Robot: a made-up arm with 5 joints.
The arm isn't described. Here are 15 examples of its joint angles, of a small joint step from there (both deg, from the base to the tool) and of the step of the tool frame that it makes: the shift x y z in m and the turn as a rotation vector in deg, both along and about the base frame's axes.
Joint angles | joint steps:
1: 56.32 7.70 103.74 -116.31 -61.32 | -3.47 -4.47 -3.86 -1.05 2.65
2: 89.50 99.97 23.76 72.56 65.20 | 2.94 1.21 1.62 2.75 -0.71
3: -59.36 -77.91 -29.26 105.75 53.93 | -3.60 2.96 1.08 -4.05 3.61
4: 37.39 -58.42 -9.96 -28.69 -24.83 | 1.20 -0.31 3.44 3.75 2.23
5: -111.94 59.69 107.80 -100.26 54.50 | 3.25 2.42 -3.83 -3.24 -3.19
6: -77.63 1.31 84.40 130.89 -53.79 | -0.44 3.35 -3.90 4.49 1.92
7: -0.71 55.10 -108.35 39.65 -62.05 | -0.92 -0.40 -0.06 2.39 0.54
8: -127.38 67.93 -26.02 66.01 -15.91 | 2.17 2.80 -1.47 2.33 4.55
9: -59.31 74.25 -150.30 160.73 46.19 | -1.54 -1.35 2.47 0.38 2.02
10: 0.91 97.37 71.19 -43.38 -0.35 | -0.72 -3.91 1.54 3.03 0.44
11: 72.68 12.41 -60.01 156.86 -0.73 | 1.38 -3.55 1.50 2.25 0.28
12: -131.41 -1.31 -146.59 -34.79 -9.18 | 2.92 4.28 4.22 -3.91 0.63
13: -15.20 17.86 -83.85 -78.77 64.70 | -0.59 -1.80 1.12 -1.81 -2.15
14: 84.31 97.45 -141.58 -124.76 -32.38 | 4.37 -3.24 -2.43 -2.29 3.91
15: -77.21 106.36 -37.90 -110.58 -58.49 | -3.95 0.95 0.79 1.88 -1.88
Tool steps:
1: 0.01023 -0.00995 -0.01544 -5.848 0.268 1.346
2: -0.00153 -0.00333 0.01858 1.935 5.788 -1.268
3: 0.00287 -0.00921 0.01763 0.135 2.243 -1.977
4: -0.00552 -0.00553 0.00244 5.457 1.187 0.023
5: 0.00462 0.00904 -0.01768 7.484 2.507 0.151
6: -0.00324 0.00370 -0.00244 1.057 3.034 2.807
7: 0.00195 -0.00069 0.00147 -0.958 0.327 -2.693
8: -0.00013 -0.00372 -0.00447 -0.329 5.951 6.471
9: -0.00355 -0.00049 0.00262 -1.495 -5.202 -1.807
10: 0.00579 -0.00007 -0.00576 -3.034 -3.706 -1.531
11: -0.00767 0.00313 0.00834 -0.942 -1.398 -1.161
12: 0.01150 0.00418 -0.01430 0.868 6.614 7.508
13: -0.00073 0.00263 -0.00108 -1.064 -1.165 2.310
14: -0.00908 0.00270 0.02565 4.082 -3.732 1.042
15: -0.00444 -0.00713 0.01212 -0.704 -4.159 1.211
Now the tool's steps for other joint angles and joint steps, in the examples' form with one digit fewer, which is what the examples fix.
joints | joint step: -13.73 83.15 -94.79 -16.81 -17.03 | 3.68 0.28 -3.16 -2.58 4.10
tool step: 0.0050 0.0131 -0.0080 0.87 5.89 8.57
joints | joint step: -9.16 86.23 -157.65 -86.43 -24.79 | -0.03 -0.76 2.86 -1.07 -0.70
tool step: -0.0007 -0.0040 0.0027 1.20 -1.27 -2.08
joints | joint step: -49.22 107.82 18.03 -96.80 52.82 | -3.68 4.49 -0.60 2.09 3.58
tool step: 0.0026 -0.0190 0.0083 4.09 -1.12 3.28
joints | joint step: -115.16 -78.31 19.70 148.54 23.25 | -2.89 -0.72 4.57 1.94 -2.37
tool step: -0.0126 -0.0021 0.0160 -0.68 0.94 0.40
